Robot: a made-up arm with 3 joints. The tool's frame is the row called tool. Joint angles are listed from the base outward. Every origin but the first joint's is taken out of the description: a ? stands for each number. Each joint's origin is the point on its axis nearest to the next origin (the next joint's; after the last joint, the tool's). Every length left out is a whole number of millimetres.
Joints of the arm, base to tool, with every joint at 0 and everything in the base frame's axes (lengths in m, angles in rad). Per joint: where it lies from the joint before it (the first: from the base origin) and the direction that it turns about. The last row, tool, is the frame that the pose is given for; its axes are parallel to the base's.
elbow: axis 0 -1 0 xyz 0 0.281 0.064
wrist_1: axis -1 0 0 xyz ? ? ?
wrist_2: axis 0 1 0 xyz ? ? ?
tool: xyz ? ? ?
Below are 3 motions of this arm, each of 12 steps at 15 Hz.
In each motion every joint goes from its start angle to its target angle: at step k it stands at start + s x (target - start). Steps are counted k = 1, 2, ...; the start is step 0. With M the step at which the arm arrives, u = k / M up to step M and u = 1 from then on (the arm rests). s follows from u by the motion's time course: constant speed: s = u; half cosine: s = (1 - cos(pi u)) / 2; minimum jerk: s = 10 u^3 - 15 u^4 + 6 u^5.
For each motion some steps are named. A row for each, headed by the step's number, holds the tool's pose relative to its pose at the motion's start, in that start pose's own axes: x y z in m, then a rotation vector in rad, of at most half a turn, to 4 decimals.
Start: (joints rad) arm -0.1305 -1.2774 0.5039
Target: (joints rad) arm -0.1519 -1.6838 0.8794
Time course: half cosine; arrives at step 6
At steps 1, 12:
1: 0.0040 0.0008 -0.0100 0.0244 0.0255 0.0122
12: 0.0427 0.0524 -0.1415 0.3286 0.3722 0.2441

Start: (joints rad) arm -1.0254 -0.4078 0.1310
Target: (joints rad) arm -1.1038 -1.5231 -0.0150
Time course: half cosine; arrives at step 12
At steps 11, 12:
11: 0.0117 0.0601 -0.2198 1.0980 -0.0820 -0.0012
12: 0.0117 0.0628 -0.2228 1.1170 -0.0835 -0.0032

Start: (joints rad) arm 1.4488 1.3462 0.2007
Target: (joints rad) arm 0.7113 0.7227 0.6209
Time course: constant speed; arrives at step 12
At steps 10, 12:
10: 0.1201 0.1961 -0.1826 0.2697 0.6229 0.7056
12: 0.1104 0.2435 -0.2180 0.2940 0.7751 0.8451

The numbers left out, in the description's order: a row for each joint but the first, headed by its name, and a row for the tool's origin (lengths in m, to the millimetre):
wrist_1: 0.015 0 0.077
wrist_2: 0 -0.223 0.01
tool: 0.178 0 0.05

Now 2 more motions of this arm.
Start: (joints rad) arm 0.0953 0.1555 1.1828
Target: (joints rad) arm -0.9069 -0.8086 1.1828
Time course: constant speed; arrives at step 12
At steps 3, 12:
3: 0.0638 0.0434 -0.0512 0.0826 0.2510 0.2253
12: 0.0602 0.2115 -0.2509 0.6413 0.9843 0.6881

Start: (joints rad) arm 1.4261 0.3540 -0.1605
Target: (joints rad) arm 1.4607 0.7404 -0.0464
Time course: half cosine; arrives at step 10
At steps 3, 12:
3: 0.0024 0.0069 0.0145 -0.0792 0.0169 0.0091
12: 0.0085 0.0399 0.0649 -0.3863 0.0829 0.0219

